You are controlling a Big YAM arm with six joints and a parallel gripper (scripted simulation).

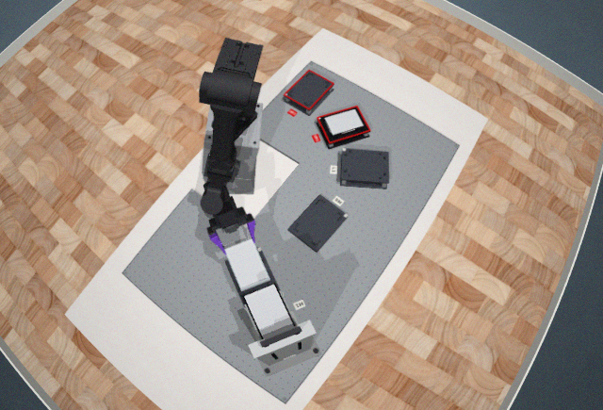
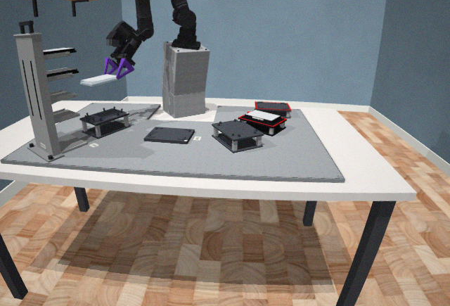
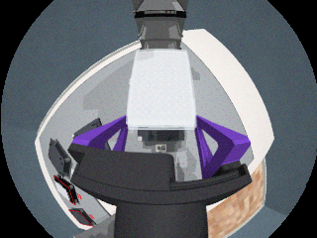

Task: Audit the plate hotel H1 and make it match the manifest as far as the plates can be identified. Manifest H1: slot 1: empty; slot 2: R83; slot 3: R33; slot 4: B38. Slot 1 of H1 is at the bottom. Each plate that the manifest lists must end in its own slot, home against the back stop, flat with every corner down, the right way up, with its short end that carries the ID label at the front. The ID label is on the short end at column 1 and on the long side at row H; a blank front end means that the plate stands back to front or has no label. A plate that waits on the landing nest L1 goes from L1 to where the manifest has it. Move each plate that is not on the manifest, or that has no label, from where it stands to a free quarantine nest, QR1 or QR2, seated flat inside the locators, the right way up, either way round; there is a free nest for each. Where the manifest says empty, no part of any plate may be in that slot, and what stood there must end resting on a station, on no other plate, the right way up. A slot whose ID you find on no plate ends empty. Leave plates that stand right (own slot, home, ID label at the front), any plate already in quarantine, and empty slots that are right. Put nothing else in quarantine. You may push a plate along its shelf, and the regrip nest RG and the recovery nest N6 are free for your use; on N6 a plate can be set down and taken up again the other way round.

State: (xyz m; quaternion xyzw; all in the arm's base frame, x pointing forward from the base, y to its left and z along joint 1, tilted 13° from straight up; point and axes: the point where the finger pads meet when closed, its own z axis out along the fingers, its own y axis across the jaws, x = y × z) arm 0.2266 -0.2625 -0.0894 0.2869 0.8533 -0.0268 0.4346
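My gripper is now 50 mm short of the white plate and 30 mm to the left of it. Round my hand: plate hotel H1: 270 mm ahead, 160 mm to the right, 10 mm below; then regrip nest RG: 150 mm below, 50 mm ahead, 30 mm to the right; then flat pad N6: 250 mm to the left, 200 mm below, 100 mm ahead.
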